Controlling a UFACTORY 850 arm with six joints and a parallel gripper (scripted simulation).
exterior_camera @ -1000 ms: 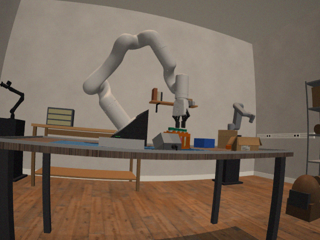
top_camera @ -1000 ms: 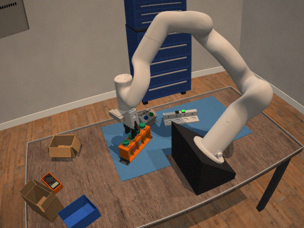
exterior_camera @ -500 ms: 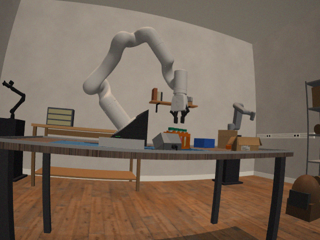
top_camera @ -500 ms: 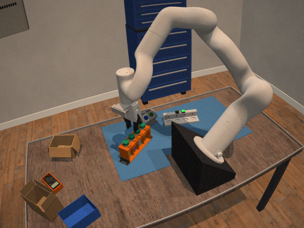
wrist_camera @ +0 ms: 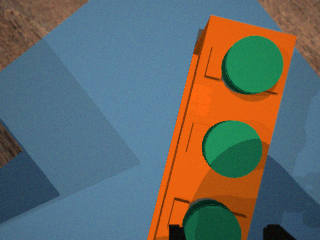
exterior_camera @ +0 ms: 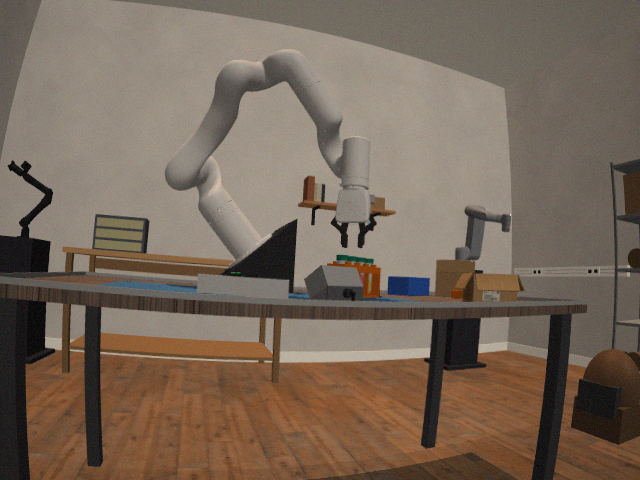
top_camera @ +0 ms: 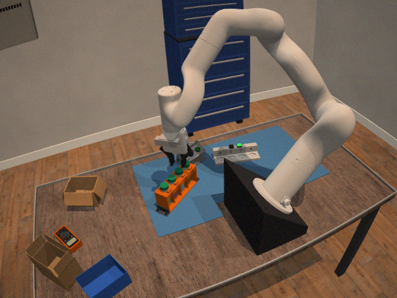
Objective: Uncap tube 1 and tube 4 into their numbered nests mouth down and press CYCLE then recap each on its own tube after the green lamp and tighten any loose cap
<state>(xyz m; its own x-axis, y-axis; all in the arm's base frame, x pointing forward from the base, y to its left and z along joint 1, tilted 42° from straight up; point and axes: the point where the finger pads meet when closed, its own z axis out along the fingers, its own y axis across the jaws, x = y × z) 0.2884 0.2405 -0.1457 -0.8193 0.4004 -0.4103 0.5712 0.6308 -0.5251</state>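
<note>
Right now my hand is 180 mm short of the green key, 140 mm to the left of it and 100 mm above it. Round my hand: blue key: 160 mm ahead, 100 mm to the right, 100 mm below; grey key housing: 180 mm ahead, 110 mm to the right, 110 mm below; multimeter: 530 mm to the left, 150 mm below, 140 mm behind.
</note>
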